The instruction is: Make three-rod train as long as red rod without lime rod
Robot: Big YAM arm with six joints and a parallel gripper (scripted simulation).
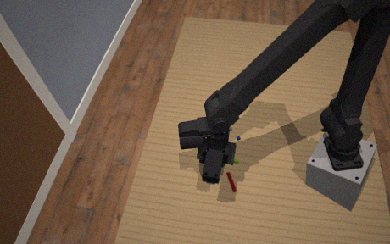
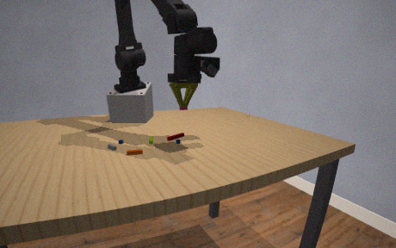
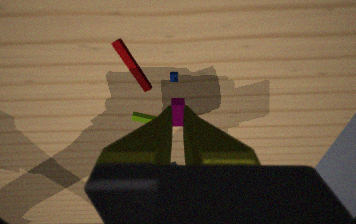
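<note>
My hand is 110 mm above the red rod, 50 mm past it and 10 mm to the right of it. Also, from my hand: orange rod (160 mm to the right, 110 mm below, 10 mm ahead); magenta rod (10 mm below); lime rod (110 mm below, 70 mm to the right, 60 mm behind).
</note>
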